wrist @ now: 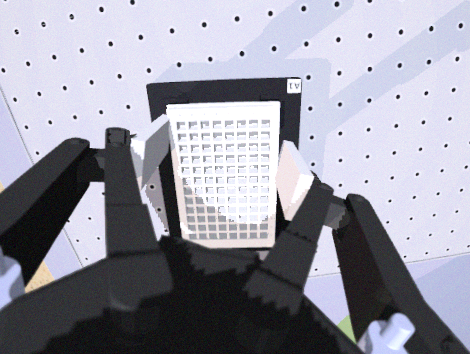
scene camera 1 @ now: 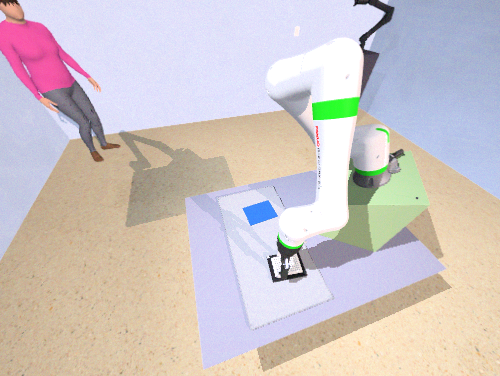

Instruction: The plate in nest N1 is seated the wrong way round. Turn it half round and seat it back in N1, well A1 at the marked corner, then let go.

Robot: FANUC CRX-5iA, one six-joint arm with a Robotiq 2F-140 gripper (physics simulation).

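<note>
The white well plate (wrist: 225, 172) (scene camera 1: 296, 266) is between the finger pads of my gripper (wrist: 224, 146) (scene camera 1: 286, 267), which is shut on its long sides. The plate is over the black nest (wrist: 215, 91) (scene camera 1: 275, 276), whose black border shows along the far edge and both sides in the wrist view. The nest's A1 label is at its far right corner in that view. I cannot tell whether the plate is fully down in the nest or slightly above it. Which plate corner holds well A1 is too small to tell. The plate's near edge is partly hidden by the gripper body.
The nest is on a pale perforated board (scene camera 1: 250, 300) (wrist: 390, 150). A blue rectangle (scene camera 1: 260, 212) lies on the board's far part. The robot's green base block (scene camera 1: 395, 200) is at the right. A person in pink (scene camera 1: 42, 55) stands at the far left, beyond the table.
</note>
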